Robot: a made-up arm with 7 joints.
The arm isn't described. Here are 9 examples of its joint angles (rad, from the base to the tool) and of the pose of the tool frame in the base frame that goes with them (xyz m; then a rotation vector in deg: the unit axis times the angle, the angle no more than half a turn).
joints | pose
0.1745 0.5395 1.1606 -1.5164 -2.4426 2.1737 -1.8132 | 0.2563 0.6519 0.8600 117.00 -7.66 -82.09
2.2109 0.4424 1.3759 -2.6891 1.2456 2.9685 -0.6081 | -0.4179 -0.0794 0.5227 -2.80 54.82 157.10
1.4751 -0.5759 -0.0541 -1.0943 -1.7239 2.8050 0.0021 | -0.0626 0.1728 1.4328 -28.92 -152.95 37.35
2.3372 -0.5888 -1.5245 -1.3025 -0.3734 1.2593 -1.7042 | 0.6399 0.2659 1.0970 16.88 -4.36 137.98
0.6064 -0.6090 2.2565 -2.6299 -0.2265 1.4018 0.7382 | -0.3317 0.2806 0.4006 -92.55 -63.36 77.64
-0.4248 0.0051 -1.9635 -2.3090 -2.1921 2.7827 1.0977 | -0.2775 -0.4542 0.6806 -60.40 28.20 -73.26
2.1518 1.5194 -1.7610 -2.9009 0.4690 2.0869 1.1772 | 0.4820 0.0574 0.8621 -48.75 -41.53 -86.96
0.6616 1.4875 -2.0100 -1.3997 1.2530 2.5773 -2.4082 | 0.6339 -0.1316 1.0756 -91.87 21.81 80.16
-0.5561 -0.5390 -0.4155 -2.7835 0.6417 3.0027 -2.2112 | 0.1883 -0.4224 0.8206 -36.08 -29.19 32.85
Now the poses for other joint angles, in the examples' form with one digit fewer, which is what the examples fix.
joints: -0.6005 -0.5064 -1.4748 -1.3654 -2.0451 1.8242 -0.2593
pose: -0.449 -0.469 1.133 -57.2 85.5 -82.5
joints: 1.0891 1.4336 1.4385 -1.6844 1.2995 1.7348 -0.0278
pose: -0.437 0.586 0.579 32.5 153.1 26.8
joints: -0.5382 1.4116 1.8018 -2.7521 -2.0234 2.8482 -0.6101
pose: 0.029 0.372 0.869 -32.7 96.6 -134.1
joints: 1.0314 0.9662 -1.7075 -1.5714 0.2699 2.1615 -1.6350
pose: 0.708 -0.080 1.038 -54.7 19.9 63.1
